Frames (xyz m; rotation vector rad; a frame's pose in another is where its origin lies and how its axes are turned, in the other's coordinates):
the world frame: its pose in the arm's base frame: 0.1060 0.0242 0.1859 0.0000 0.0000 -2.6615
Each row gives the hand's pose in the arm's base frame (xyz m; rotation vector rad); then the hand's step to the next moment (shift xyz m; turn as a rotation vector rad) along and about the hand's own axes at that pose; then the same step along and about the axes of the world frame.
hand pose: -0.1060 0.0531 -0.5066 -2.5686 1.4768 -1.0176
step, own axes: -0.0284 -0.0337 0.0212 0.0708 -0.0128 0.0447
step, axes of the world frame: -0.0403 -0.0178 -0.0212 -0.0234 0.0812 0.0062
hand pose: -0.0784 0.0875 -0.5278 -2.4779 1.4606 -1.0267
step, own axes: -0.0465 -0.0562 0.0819 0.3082 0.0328 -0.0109
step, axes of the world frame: -0.0884 -0.0072 -0.0645 0.0618 0.2640 0.1505
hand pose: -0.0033 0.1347 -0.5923 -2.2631 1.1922 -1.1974
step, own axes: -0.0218 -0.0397 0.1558 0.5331 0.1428 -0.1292
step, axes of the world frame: -0.1344 0.0409 -0.0812 0.2438 0.4316 0.2749
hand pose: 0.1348 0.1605 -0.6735 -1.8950 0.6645 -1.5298
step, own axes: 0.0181 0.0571 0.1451 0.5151 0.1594 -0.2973
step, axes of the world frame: -0.1144 0.0948 -0.0507 0.4037 0.3743 0.2758
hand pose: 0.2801 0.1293 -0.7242 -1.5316 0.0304 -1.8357
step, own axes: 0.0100 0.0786 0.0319 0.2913 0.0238 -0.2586
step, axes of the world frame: -0.0368 0.0749 -0.0180 0.3225 0.1508 0.1599
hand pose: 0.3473 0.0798 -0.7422 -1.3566 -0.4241 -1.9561
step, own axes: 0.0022 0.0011 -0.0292 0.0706 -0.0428 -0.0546
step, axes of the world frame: 0.0263 0.0085 -0.0097 0.0859 -0.0112 0.0479
